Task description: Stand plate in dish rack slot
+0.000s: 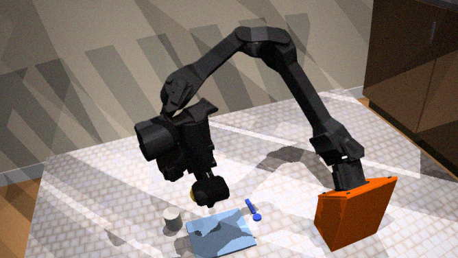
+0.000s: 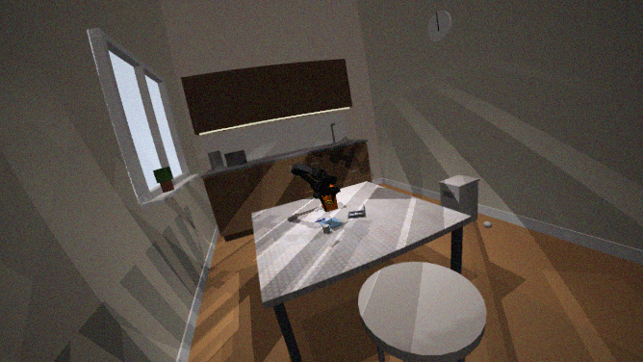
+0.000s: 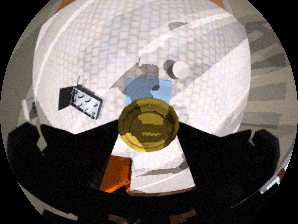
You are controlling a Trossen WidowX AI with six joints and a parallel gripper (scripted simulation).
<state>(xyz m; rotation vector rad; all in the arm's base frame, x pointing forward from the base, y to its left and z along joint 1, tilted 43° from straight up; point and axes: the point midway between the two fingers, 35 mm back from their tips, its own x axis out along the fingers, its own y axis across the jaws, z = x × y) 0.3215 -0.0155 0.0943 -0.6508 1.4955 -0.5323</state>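
My gripper tip is now 30 mm past the dish rack, 210 mm to the right of it and 130 mm above it. Also, from my gripper tip: yellow plate 10 mm above; then light blue mat 20 mm behind, 10 mm to the right, 150 mm below; then cup 90 mm ahead, 70 mm to the right, 130 mm below.
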